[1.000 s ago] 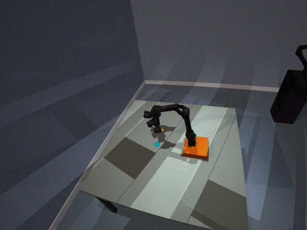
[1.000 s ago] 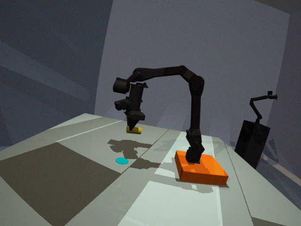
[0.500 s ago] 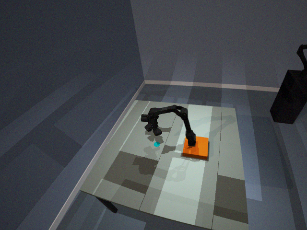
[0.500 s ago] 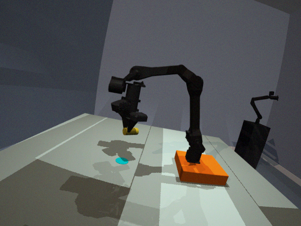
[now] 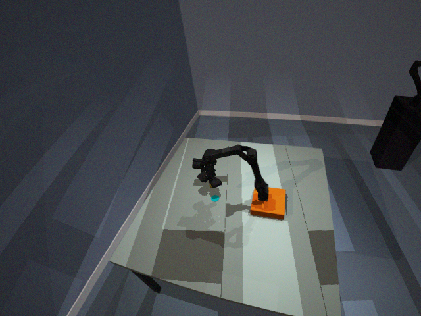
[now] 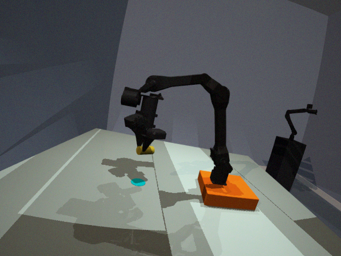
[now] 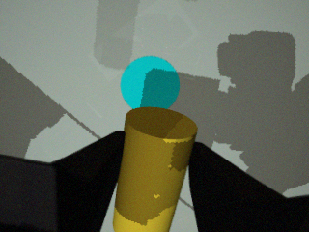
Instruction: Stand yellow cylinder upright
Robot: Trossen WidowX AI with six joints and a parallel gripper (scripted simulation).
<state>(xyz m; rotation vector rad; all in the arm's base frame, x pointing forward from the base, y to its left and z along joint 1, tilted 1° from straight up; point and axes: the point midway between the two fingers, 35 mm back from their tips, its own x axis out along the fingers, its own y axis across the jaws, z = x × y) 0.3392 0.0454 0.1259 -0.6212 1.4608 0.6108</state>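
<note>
Now: gripper tip 14 cm above the cyan circle and 1 cm past it. The rest, counted from my gripper tip: yellow cylinder 2 cm to the right, 2 cm behind.
</note>
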